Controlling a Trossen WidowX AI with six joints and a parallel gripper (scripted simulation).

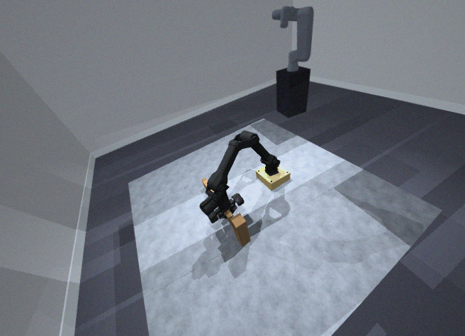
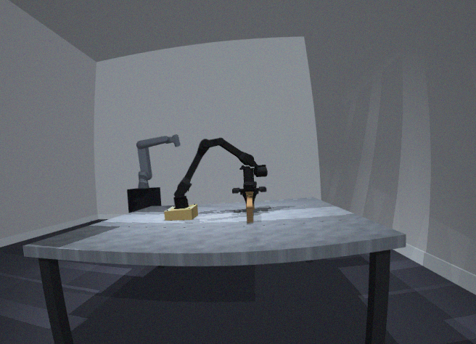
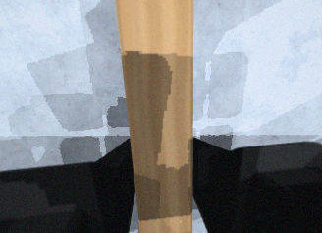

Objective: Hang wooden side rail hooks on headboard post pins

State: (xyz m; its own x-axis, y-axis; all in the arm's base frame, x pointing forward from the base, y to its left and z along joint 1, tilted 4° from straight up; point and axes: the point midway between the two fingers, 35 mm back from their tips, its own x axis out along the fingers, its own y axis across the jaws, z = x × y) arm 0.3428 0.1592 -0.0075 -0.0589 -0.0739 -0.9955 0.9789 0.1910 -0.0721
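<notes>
Right now the headboard post is 12 cm to the left of my gripper tip, 4 cm above it and 2 cm behind it.
</notes>
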